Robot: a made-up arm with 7 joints.
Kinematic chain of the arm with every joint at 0, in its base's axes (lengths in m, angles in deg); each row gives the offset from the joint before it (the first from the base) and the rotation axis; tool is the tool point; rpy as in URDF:
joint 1: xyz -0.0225 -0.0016 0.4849 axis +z
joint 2: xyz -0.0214 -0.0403 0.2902 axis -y
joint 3: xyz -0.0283 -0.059 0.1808 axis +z
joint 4: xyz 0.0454 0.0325 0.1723 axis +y
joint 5: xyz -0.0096 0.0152 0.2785 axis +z
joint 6: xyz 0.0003 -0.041 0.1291 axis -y
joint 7: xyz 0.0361 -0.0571 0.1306 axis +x
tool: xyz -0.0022 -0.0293 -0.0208 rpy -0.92 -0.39 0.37
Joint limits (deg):
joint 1: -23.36..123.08
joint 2: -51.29..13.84
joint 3: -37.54..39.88
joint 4: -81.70..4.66
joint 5: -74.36..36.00
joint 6: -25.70..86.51
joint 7: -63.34..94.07
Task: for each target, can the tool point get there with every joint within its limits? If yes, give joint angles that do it. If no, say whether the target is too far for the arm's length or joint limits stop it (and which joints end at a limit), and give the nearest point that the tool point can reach.
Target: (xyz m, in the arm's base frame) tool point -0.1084 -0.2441 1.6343
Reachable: yes | joints 9.23 1.14 25.29 -12.78 -27.86 -3.73 -24.04
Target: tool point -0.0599 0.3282 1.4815
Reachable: yes | joints 88.74 -40.43 -27.91 -15.69 -51.22 74.26 57.04
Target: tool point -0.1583 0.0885 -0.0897
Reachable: no: joint limits stop it (at a limit: joint 1, joint 2, joint 4, joint 6, joint 7) | nearest point -0.4460 0.2513 0.8825 | short by 1.027 m
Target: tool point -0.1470 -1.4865 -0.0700
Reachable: no: too far | nearest point -0.0772 -0.6535 0.9254 | short by 1.300 m
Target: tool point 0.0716 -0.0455 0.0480
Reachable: no: joint limits stop it (at a limit: joint 1, joint 2, joint 4, joint 6, joint 7) | nearest point 0.2648 -0.4242 0.8772 | short by 0.932 m
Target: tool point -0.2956 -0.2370 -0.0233
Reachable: no: joint limits stop it (at a limit: joint 2, joint 4, joint 6, joint 7) | nearest point -0.4138 -0.3389 0.8760 | short by 0.913 m
